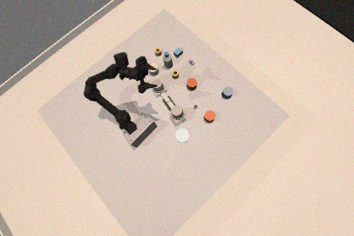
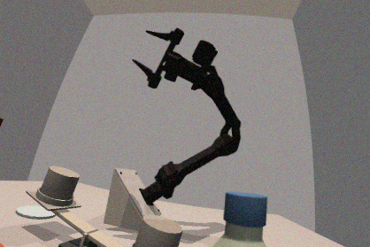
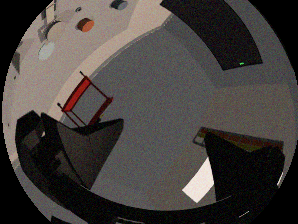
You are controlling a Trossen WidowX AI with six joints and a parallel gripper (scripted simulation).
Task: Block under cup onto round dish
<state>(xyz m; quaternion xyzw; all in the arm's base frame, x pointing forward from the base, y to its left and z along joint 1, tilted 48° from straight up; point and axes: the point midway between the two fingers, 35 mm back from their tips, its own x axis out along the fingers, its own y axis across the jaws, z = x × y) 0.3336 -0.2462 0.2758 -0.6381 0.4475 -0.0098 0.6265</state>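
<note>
The grey block is 46 cm below my gripper tip, 16 cm to the left of it and 4 cm ahead of it. Also, from my gripper tip: grey cup: 39 cm below, 11 cm to the right, 2 cm ahead; tan cup: 47 cm below, 31 cm to the left, 9 cm ahead; round white dish: 50 cm below, 22 cm to the right, 3 cm behind.
</note>
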